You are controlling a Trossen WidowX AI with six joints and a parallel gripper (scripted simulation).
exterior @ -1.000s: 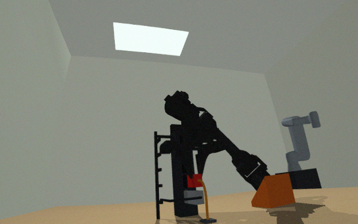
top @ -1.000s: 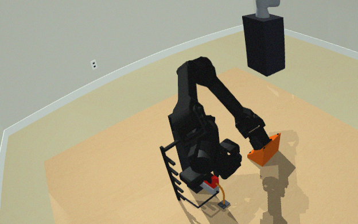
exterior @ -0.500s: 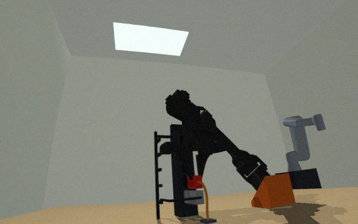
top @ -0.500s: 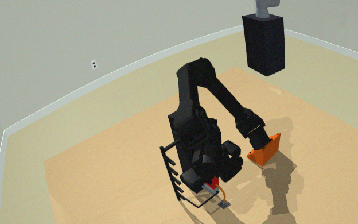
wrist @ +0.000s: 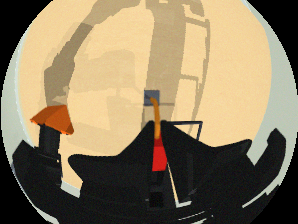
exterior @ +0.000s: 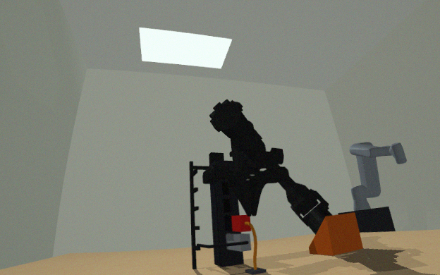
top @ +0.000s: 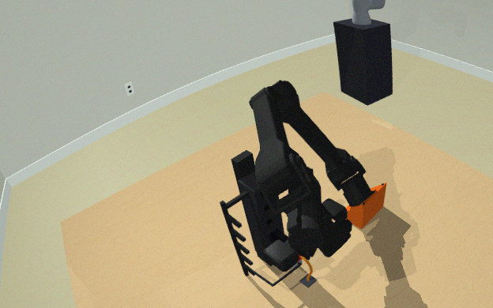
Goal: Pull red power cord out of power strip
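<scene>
Now: gripper tip 20 mm short of the red plug and 70 mm to the left of it. Round my gripper tip: grey block (10 mm to the right, 100 mm below).
</scene>
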